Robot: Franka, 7 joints.
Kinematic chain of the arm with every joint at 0, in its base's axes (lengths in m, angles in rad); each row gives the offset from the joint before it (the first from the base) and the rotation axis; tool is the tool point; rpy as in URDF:
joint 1: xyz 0 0 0.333 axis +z
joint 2: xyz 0 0 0 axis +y
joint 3: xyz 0 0 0.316 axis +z
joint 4: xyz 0.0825 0 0 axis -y
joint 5: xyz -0.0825 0 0.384 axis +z
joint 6: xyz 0 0 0 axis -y
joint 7: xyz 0.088 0 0 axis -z
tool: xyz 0 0 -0.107 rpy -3.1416 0 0
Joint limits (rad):
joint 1: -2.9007..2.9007
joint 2: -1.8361..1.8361
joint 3: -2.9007..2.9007
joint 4: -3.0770..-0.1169
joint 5: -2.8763..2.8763
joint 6: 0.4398..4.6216
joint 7: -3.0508..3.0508
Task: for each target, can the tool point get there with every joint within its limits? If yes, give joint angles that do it. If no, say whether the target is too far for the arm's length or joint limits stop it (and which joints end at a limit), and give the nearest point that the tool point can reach.
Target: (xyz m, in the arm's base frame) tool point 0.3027 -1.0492 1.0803
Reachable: no: too far | nearest point 0.1963 -0.6802 0.8175 | short by 0.465 m
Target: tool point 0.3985 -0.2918 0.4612
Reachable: yes | joints -1.9893 0.1609 1.6539 -2.3295 -2.0368 1.0205 -0.3340
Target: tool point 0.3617 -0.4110 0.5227
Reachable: yes | joints -2.2084 -0.5108 1.1857 -2.1437 -1.2537 2.6229 -0.3942
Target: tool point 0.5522 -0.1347 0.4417
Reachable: yes | joints -2.2253 -1.2460 1.2766 -1.7997 -1.9498 3.7058 1.2973
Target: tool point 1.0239 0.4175 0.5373
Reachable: no: too far | nearest point 0.7812 0.3185 0.4889 | short by 0.267 m
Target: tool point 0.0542 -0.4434 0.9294
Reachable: yes | joints 0.4337 0.4386 -2.2258 -1.3244 -0.7897 2.0304 -1.8806
